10 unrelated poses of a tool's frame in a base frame.
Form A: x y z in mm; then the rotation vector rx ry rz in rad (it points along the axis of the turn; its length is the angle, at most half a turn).
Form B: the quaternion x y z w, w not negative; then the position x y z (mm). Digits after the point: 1 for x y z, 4 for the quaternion.
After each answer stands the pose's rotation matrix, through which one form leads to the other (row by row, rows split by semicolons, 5 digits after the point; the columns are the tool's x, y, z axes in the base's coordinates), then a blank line. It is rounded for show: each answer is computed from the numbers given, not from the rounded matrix.
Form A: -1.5, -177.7, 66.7, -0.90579, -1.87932, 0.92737
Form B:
-0.3607, -0.7485, 0.3693, 0.4162, -1.5, -177.7, 66.7
-0.39326 0.23258 -0.88952; 0.84747 0.46689 -0.25260; 0.35656 -0.85318 -0.38071

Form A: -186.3, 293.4, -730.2, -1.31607, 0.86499, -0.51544
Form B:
-0.5853, 0.3847, -0.2292, 0.6760, -186.3, 293.4, -730.2
0.59895 -0.14041 0.78838; -0.76020 0.20978 0.61489; -0.25172 -0.96761 0.01891

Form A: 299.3, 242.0, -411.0, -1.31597, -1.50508, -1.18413
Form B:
-0.5196, -0.5943, -0.4676, 0.3977, 299.3, 242.0, -411.0
-0.14366 0.98954 0.01325; 0.24576 0.02270 0.96907; 0.95863 0.14247 -0.24645

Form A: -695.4, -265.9, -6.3, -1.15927, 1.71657, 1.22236
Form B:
-0.4497, 0.6659, 0.4742, 0.3600, -695.4, -265.9, -6.3
-0.33642 -0.94023 0.05293; -0.25750 0.14591 0.95520; -0.90582 0.30771 -0.29120

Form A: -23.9, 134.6, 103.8, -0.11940, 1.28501, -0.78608
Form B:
-0.0542, 0.5831, -0.3567, 0.7279, -23.9, 134.6, 103.8
0.06553 0.45609 0.88752; -0.58246 0.73966 -0.33710; -0.81021 -0.49485 0.31413

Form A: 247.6, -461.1, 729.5, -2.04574, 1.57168, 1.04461
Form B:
-0.7233, 0.5557, 0.3693, 0.1782, 247.6, -461.1, 729.5
0.10971 -0.93539 -0.33616; -0.67212 -0.31897 0.66821; -0.73227 0.15263 -0.66369

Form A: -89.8, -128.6, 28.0, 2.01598, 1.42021, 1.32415
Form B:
0.7097, 0.5000, 0.4662, 0.1704, -89.8, -128.6, 28.0
0.06546 0.55075 0.83210; 0.86857 -0.44196 0.22419; 0.49122 0.70806 -0.50730

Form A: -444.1, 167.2, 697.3, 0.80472, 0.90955, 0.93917
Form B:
0.3640, 0.4114, 0.4248, 0.7196, -444.1, 167.2, 697.3
0.30055 -0.31186 0.90134; 0.91087 0.37409 -0.17430; -0.28282 0.87338 0.39650

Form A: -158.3, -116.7, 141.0, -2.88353, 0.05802, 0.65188
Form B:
-0.9710, 0.0195, 0.2195, 0.0922, -158.3, -116.7, 141.0
0.90286 -0.07844 -0.42273; 0.00255 -0.98222 0.18770; -0.42994 -0.17054 -0.88661

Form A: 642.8, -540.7, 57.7, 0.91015, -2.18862, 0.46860
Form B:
0.3522, -0.8469, 0.1813, 0.3548, 642.8, -540.7, 57.7
-0.50018 -0.72518 -0.47323; -0.46784 0.68618 -0.55703; 0.72866 -0.05721 -0.68248

